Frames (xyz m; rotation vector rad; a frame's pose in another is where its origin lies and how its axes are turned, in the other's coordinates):
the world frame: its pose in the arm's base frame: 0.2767 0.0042 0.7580 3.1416 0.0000 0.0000
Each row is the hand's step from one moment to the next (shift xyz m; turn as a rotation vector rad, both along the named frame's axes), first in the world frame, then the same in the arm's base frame.
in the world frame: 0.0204 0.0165 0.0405 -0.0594 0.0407 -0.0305
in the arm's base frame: 0.0204 -0.0165 -0.0405 -0.0594 -0.0407 0.0305
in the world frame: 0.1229 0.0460 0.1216 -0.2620 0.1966 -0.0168
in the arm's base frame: 0.1229 -0.0460 -0.1216 -0.2620 -0.1966 0.0168
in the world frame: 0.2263 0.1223 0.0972 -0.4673 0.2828 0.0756
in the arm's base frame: 0.2263 -0.1223 -0.0972 -0.4673 -0.2828 -0.0756
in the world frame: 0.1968 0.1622 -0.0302 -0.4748 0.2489 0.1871
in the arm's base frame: 0.1968 -0.1622 0.0302 -0.4748 -0.2489 -0.1871
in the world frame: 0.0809 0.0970 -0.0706 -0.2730 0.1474 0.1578
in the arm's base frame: 0.0809 -0.0970 0.0706 -0.2730 -0.1474 -0.1578
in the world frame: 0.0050 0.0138 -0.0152 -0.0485 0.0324 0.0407
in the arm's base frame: 0.0050 -0.0138 0.0152 -0.0485 -0.0324 -0.0407
